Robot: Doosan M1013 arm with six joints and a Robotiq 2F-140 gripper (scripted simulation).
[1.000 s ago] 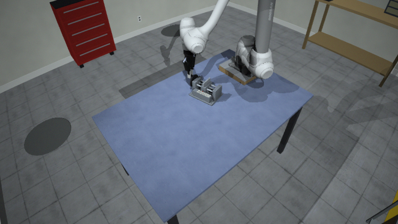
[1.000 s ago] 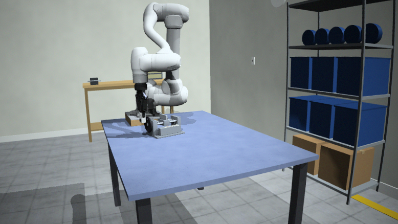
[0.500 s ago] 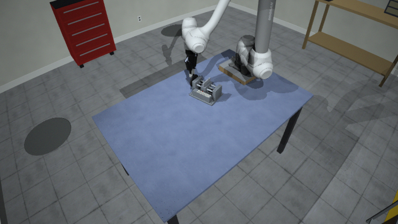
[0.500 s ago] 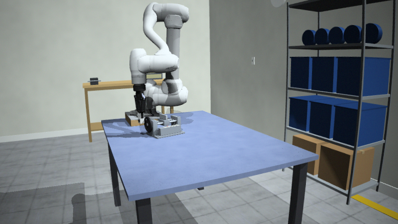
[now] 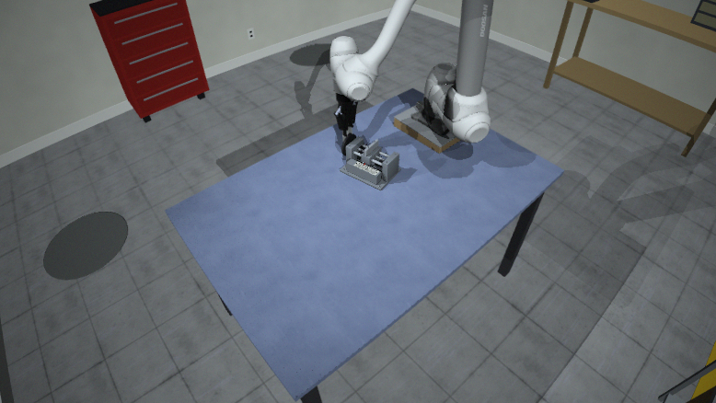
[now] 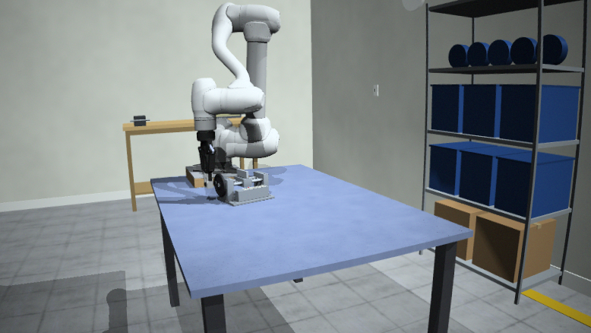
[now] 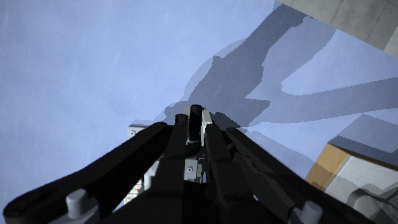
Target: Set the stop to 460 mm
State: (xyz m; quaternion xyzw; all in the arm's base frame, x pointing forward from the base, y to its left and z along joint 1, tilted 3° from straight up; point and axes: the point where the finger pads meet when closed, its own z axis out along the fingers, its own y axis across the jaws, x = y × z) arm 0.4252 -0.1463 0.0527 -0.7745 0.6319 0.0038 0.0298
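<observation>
Right now my hand is 15 cm to the right of the grey stop block, 2 cm short of it and 1 cm above it. Also, from my hand: black handwheel (2 cm to the left, 2 cm below).
</observation>
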